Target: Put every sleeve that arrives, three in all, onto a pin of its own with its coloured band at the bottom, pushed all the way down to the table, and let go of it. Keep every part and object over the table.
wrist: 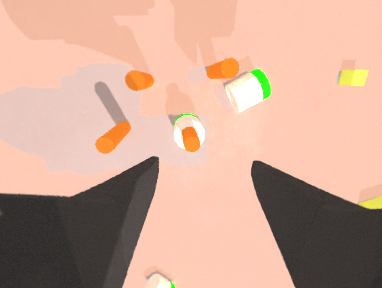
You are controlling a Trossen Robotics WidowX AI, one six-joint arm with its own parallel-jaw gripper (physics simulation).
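Four orange pins stand on the table: one at the left [113,137], one at the upper left [138,80], one at the upper middle [223,69], and one near the centre [191,141]. A white sleeve [200,131] is around the centre pin, upright, with its green band showing at the lower edge; it looks low on the pin. A second white sleeve [244,93] lies on its side beside the upper-middle pin, green band to the right. Part of a third white sleeve [160,282] shows at the bottom edge. My gripper [205,165] is open and empty, its fingertips just short of the centre pin in the view.
A yellow block [354,77] lies at the upper right of the pink table [310,135]. Part of another yellow object [372,202] shows at the right edge, beyond the right finger. Shadows fall across the left and top.
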